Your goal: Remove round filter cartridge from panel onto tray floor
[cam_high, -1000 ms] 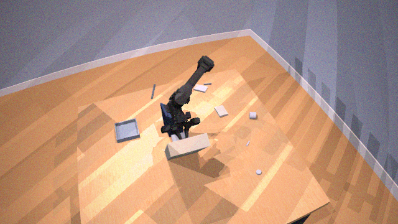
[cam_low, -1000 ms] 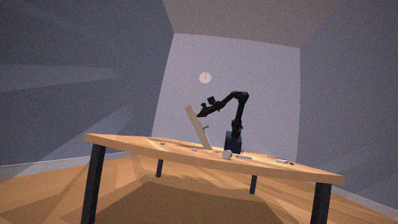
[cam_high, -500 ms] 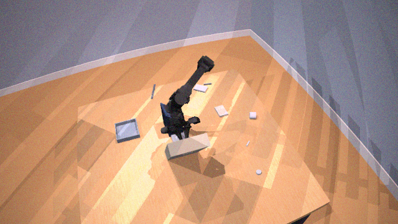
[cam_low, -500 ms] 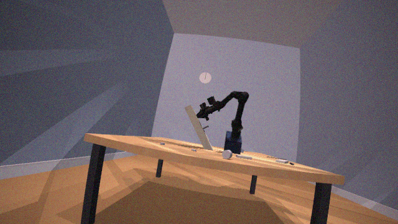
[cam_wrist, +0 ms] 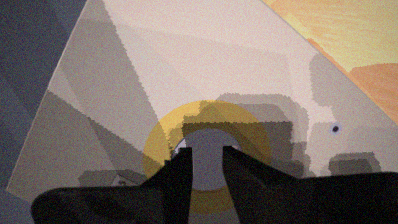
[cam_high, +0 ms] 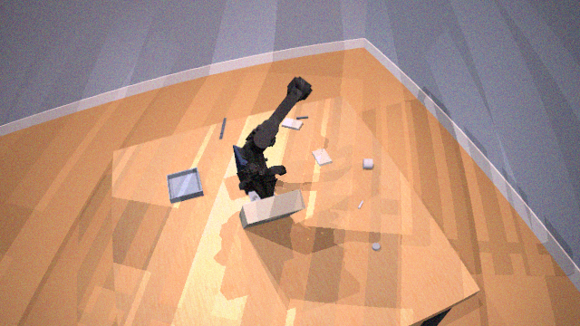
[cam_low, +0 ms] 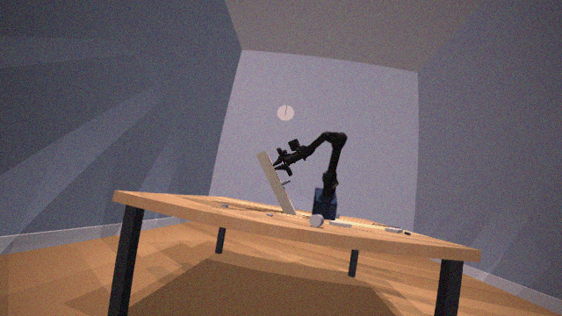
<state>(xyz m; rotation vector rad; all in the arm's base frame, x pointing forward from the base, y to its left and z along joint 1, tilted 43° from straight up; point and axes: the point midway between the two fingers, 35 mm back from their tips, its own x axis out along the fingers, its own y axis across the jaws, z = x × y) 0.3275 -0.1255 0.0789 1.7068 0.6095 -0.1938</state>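
Now: gripper tip 40 mm past the grey service panel, 10 mm to the right of it and 80 mm above it. From my gripper tip the other things lie so: filter cartridge (10 mm ahead, 10 mm below); small stick (30 mm behind, 400 mm to the left, 250 mm below); blue-rimmed tray (450 mm behind, 240 mm to the right, 250 mm below).
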